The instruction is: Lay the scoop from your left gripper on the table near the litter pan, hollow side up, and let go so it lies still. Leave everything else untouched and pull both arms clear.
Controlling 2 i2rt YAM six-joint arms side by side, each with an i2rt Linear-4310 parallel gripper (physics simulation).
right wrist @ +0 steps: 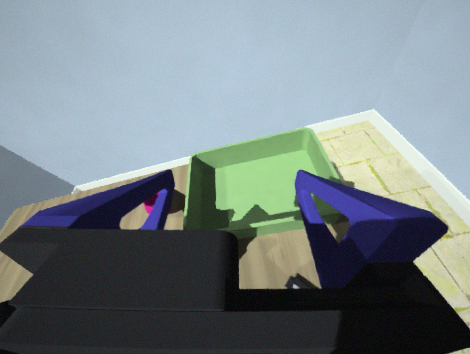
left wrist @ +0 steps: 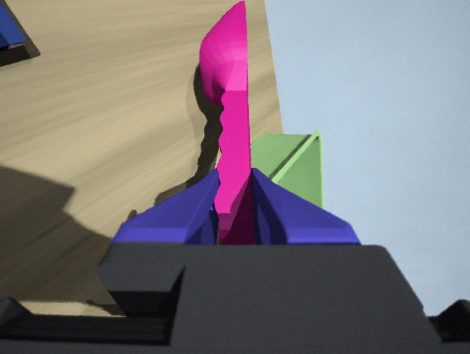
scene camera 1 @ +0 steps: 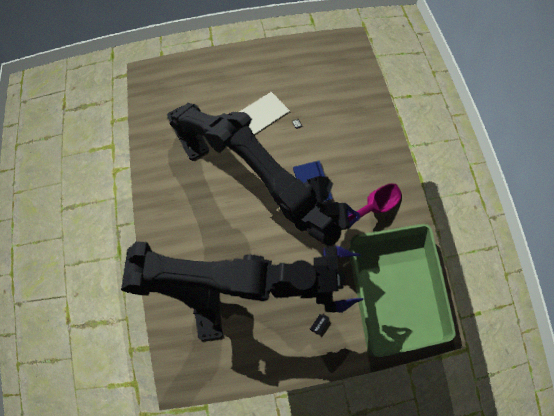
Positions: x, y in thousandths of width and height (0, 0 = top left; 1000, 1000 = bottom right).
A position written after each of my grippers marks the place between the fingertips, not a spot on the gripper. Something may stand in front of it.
my right gripper: right wrist 499, 499; scene camera 1 653, 665; not seen in the left wrist view (out of frame)
green litter pan: right wrist 527, 532; left wrist 624, 456; scene camera 1 734, 739
